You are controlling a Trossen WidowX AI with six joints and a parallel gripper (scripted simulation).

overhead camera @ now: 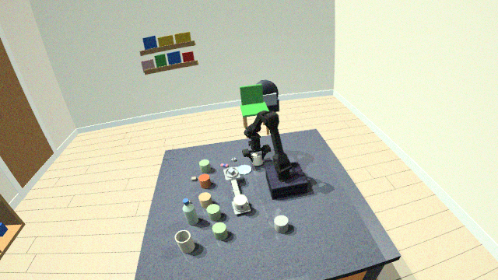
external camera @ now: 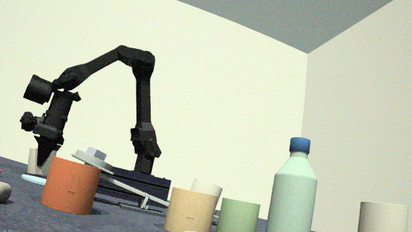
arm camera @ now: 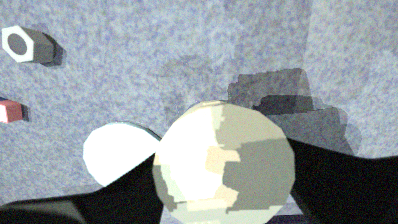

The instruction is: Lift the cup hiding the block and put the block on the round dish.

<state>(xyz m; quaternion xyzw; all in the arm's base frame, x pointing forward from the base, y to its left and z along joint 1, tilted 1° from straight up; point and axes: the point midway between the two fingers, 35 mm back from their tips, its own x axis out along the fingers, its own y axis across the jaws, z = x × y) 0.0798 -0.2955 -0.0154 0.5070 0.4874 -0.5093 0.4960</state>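
My gripper tip is 200 mm short of the pale blue block, 120 mm to the right of it and 60 mm below it. Round my gripper tip: red-and-blue block (220 mm ahead, 70 mm to the right, 30 mm below); orange cylinder (400 mm ahead, 90 mm to the left); round pale-blue dish (100 mm ahead, 30 mm to the left, 30 mm below).
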